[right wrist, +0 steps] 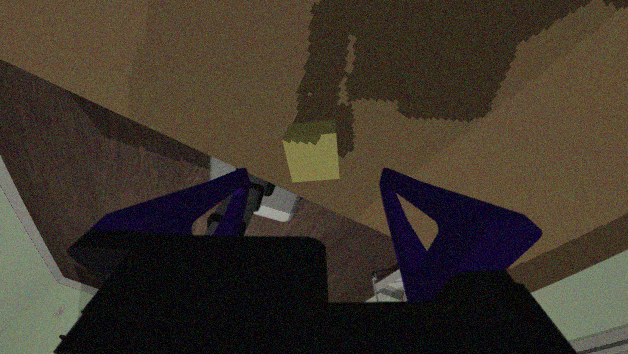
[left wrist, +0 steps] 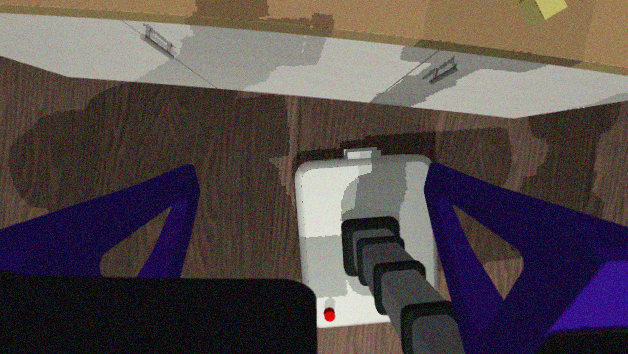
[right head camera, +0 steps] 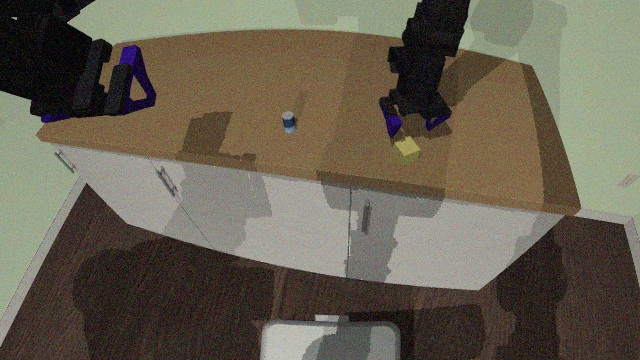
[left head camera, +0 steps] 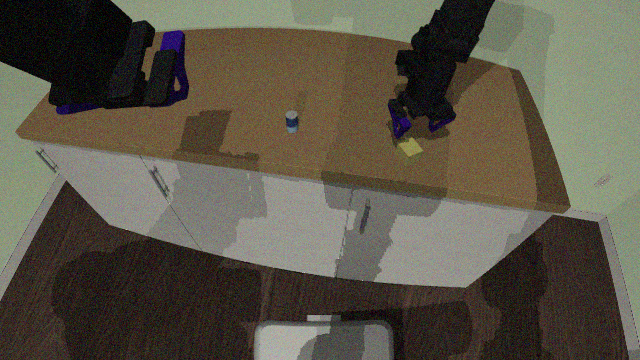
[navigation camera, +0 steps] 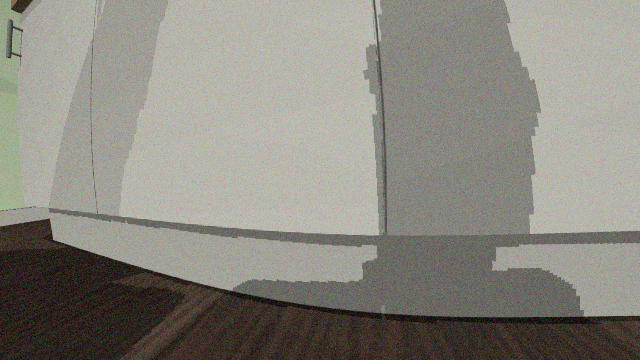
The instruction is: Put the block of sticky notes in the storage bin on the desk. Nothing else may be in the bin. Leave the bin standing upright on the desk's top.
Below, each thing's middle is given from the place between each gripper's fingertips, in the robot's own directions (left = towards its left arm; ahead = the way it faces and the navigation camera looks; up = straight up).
Now: right hand 50 mm above the yellow block of sticky notes (right wrist: pixel 311 148) and 10 mm past it.
Now: the yellow block of sticky notes 210 mm ahead of my left hand, 380 mm to the right of it and 360 mm below it.
